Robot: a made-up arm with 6 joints. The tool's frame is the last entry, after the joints.
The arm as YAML. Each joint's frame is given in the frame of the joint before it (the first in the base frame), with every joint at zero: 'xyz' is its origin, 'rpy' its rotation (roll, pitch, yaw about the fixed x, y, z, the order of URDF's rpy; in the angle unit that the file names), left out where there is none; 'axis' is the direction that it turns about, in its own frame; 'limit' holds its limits. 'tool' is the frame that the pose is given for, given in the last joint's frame.
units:
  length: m
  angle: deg
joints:
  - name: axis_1
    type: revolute
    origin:
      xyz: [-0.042, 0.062, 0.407]
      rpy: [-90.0, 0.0, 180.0]
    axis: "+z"
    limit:
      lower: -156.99
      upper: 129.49
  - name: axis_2
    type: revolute
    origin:
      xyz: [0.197, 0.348, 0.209]
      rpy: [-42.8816, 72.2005, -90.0]
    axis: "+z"
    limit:
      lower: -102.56
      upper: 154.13
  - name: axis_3
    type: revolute
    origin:
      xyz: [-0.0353, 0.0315, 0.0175]
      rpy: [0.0, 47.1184, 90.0]
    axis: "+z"
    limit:
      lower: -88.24
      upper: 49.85
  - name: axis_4
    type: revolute
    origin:
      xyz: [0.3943, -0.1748, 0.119]
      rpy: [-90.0, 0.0, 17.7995]
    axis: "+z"
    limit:
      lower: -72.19
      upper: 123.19
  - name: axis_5
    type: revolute
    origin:
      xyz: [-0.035, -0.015, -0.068]
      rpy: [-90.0, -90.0, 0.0]
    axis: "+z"
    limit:
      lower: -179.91
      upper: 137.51
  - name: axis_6
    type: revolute
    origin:
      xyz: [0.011, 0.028, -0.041]
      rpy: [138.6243, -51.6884, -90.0]
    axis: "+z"
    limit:
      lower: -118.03
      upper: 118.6
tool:
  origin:
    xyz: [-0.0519, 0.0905, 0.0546]
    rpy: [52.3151, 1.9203, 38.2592]
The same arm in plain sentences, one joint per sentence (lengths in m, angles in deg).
The arm has six revolute joints in a row. What follows holds with every joint at zero, and every direction is one of the base frame's.
Joint 1 sits 0.042 m along -x and 0.062 m along +y and 0.407 m along +z from the base frame's origin and turns about -y, from -156.99 to 129.49 deg.
Joint 2 sits 0.197 m along -x and 0.209 m along -y and 0.348 m along -z from joint 1 and turns about the direction (-0.680486, -0.223995, 0.697686), from -102.56 to 154.13 deg.
Joint 3 sits 0.035 m along -x and 0.031 m along -y and 0.019 m along -z from joint 2 and turns about -x, from -88.24 to 49.85 deg.
Joint 4 sits 0.119 m along -x and 0.287 m along +y and 0.322 m along -z from joint 3 and turns about -y, from -72.19 to 123.19 deg.
Joint 5 sits 0.015 m along -x and 0.068 m along +y and 0.035 m along +z from joint 4 and turns about +x, from -179.91 to 137.51 deg.
Joint 6 sits 0.041 m along -x and 0.011 m along -y and 0.028 m along -z from joint 5 and turns about the direction (-0.465196, 0.660994, 0.588795), from -118.03 to 118.6 deg.
The tool frame, which is the frame that the pose is given for, sits 0.029 m along -x and 0.104 m along +y and 0.047 m along -z from joint 6; its axes are the base frame's turned by roll -0.78, pitch -8.38 and yaw 26.55 deg (as in URDF: about the fixed x, then y, then z).

